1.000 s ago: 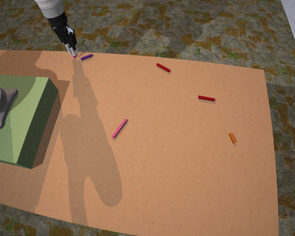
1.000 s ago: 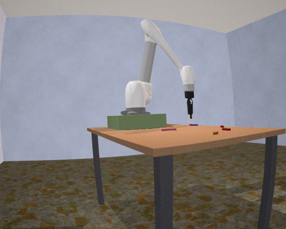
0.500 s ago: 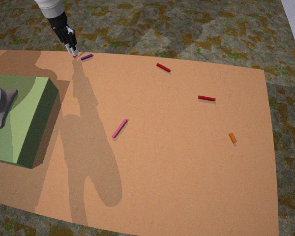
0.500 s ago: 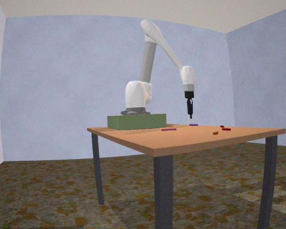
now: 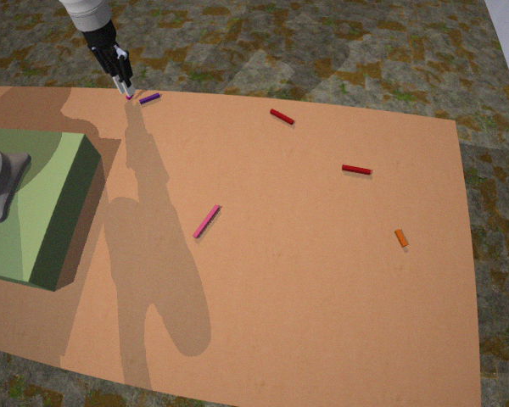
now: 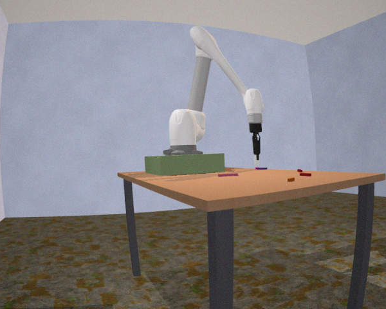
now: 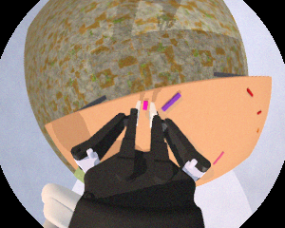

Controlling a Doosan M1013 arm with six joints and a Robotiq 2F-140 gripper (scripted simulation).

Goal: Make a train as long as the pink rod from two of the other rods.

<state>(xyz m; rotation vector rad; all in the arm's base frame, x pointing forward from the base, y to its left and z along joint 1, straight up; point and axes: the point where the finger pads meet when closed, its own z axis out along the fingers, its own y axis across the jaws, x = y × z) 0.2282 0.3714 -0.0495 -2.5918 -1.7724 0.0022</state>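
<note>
The magenta rod lies 5 cm below my hand. The rest, counted from my hand: purple rod: 7 cm ahead, 1 cm to the right, 5 cm below; orange rod: 75 cm ahead, 35 cm to the right, 5 cm below; pink rod: 31 cm ahead, 36 cm to the right, 5 cm below.
</note>
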